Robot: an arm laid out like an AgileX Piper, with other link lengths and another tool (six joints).
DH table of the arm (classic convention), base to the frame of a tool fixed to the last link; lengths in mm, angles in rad. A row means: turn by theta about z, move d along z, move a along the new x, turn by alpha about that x. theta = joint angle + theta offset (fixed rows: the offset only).
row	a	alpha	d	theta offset
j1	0	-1.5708	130.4	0
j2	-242.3	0	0	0.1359
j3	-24.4	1.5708	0	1.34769
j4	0	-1.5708	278.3	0
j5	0	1.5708	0	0
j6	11	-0.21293	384.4	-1.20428
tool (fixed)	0	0	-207.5	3.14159
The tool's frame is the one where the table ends.
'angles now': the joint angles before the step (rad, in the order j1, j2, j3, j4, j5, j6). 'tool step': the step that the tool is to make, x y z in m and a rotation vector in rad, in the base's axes. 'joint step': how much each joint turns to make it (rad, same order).
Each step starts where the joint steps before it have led.
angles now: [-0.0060 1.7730 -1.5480 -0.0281 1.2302 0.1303]
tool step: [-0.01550 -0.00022 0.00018 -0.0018 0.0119 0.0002]
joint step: [0.0000 -0.0576 0.0695 -0.0019 0.0000 0.0001]
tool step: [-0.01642 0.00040 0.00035 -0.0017 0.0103 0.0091]
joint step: [0.0000 -0.0630 0.0730 0.0000 0.0000 -0.0093]
